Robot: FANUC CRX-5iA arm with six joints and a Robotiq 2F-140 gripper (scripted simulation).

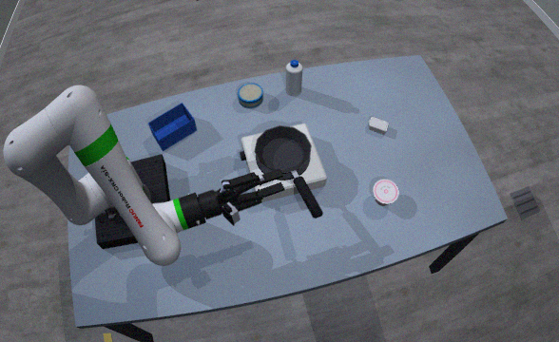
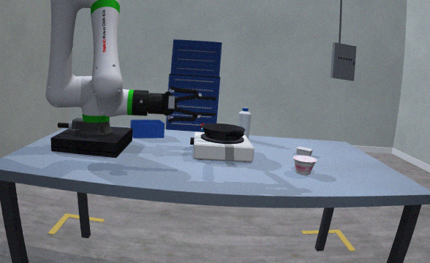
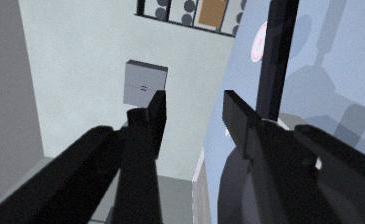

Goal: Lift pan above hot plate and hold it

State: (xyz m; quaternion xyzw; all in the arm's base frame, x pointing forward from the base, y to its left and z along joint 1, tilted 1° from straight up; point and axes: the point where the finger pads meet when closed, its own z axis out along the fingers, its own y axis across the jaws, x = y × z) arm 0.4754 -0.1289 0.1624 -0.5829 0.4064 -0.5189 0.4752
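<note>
The black pan lies 12 cm to the left of my hand, 12 cm below it and 9 cm ahead of it. From my hand the other things lie so: white hot plate (19 cm below, 18 cm to the left, 6 cm ahead); pink-rimmed cup (39 cm ahead, 19 cm below, 4 cm to the right); blue bin (44 cm to the left, 29 cm behind, 21 cm below).
</note>
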